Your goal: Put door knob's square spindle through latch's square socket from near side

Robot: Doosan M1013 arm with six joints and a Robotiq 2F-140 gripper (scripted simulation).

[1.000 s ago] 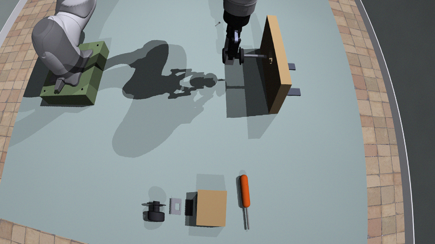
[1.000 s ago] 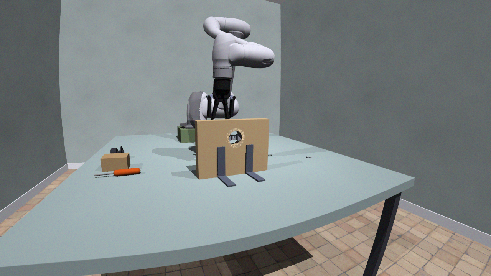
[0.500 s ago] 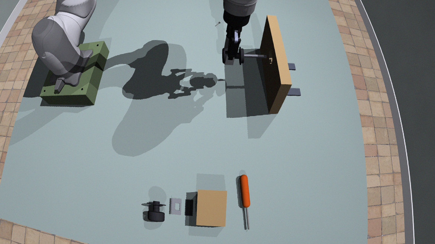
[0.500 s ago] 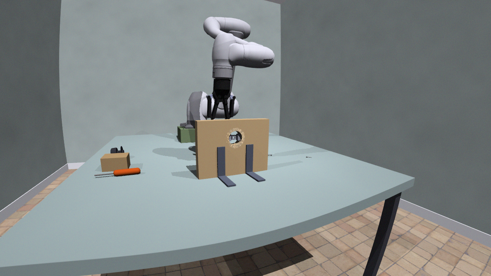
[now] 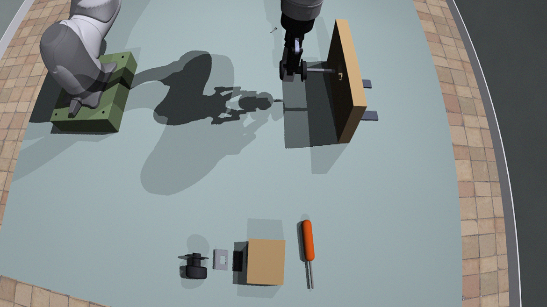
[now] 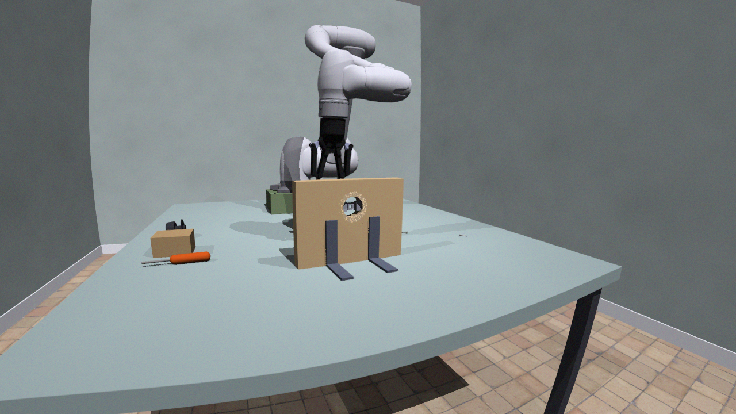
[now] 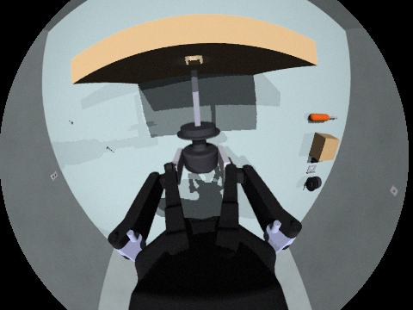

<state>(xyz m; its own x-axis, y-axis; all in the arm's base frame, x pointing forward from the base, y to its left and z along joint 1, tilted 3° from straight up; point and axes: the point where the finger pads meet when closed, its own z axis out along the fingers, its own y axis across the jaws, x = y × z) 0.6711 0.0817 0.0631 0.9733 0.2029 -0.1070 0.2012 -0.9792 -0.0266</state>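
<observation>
My hand is 16 cm short of the latch socket, 3 cm to the right of it and 3 cm above it. The rest, counted from my hand: orange-handled screwdriver (14 cm ahead, 46 cm to the right, 16 cm below); then wooden block (3 cm ahead, 49 cm to the right, 14 cm below); then upright wood panel (16 cm ahead, 3 cm to the left, 5 cm below).
</observation>
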